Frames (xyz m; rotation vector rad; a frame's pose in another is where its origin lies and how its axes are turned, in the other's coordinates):
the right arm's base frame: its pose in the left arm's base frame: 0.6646 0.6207 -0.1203 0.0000 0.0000 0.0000
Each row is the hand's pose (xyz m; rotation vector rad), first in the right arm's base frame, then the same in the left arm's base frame.
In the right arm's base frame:
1: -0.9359 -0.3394 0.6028 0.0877 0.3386 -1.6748
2: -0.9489 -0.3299 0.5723 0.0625 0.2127 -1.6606
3: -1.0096 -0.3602 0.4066 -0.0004 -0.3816 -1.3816
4: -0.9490 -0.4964 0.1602 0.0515 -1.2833 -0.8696
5: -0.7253 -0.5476 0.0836 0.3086 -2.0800 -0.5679
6: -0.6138 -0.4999 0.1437 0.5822 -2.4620 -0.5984
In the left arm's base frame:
1: -0.2713 0.2813 0.4825 0.0877 0.3386 -1.6748
2: -0.2843 0.2908 0.4520 0.0625 0.2127 -1.6606
3: -0.3450 0.2605 0.2863 -0.0004 -0.3816 -1.3816
4: -0.2844 0.1243 0.0399 0.0515 -1.2833 -0.8696
5: -0.0607 0.0731 -0.0367 0.3086 -2.0800 -0.5679
6: 0.0508 0.1208 0.0234 0.5822 -2.4620 -0.5984

